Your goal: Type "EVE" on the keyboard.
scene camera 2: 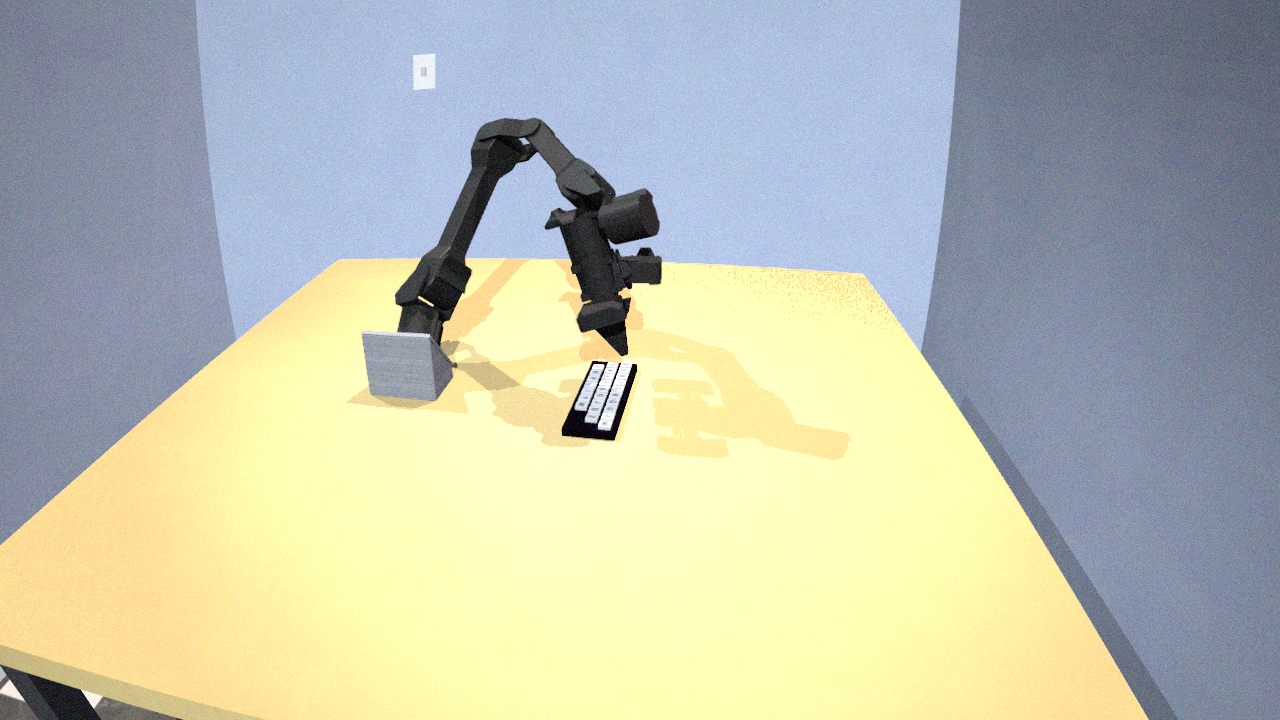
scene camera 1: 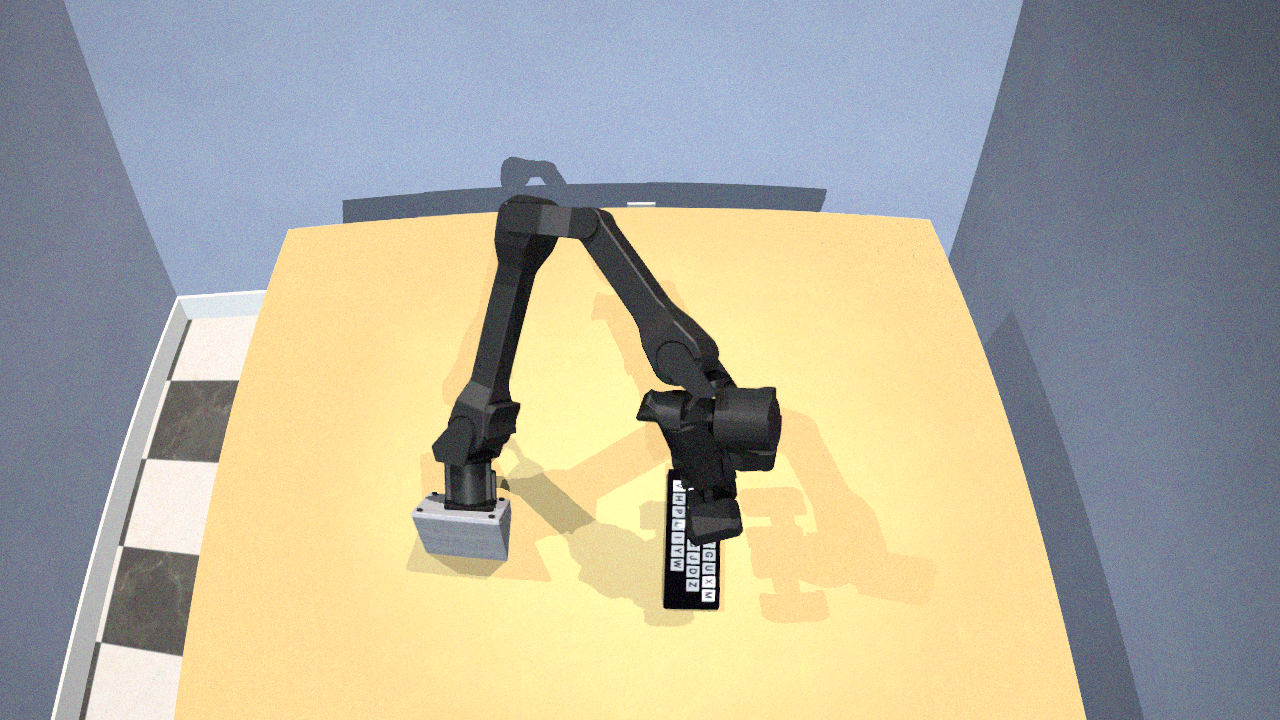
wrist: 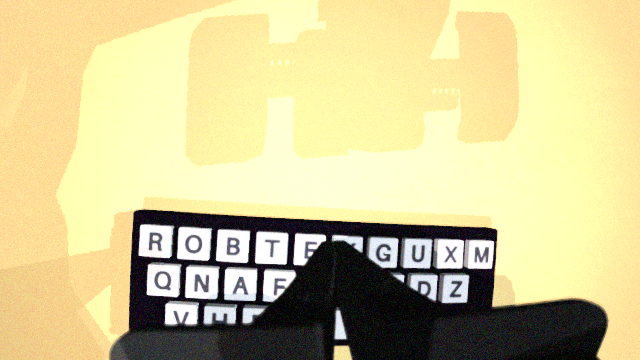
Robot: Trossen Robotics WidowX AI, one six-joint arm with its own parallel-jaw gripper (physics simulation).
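Seen in the pictures: gripper, fingertip midpoint: [scene camera 2: 624,354] [wrist: 332,251]; arm's base, origin of the base link: [scene camera 2: 414,348] [scene camera 1: 468,504].
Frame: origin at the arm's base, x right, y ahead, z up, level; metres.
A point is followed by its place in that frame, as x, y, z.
The black keyboard [scene camera 1: 677,595] @(0.128, 0.257, -0.049) [scene camera 2: 577,431] @(0.144, 0.260, -0.051) [wrist: 200,220] @(-0.025, 0.332, -0.049) lies flat on the table, with white letter keys in three rows. My gripper [scene camera 2: 623,352] @(0.037, 0.321, 0.012) [wrist: 332,251] @(0.037, 0.321, 0.012) is shut and empty, pointing down; its tips are a little above the keyboard. In the wrist view the tips overlap the K key [wrist: 354,243] @(0.057, 0.313, -0.043), just right of the E key [wrist: 305,247] @(0.030, 0.313, -0.044). The right part of E is covered by a finger. The V key [wrist: 181,315] @(-0.039, 0.283, -0.044) is in the row nearest the gripper body, at its left end, and its lower part is hidden. In scene camera 1 the fingertips are hidden.
The arm's grey base block [scene camera 1: 462,534] @(0.050, -0.009, 0.008) [scene camera 2: 400,365] @(0.049, -0.010, -0.005) stands on the yellow table [scene camera 1: 358,644] @(0.188, -0.174, -0.060) [scene camera 2: 537,573] @(0.421, 0.234, -0.060), left of the keyboard. Arm shadows fall across the table. Blue-grey walls rise behind the table and at its sides.
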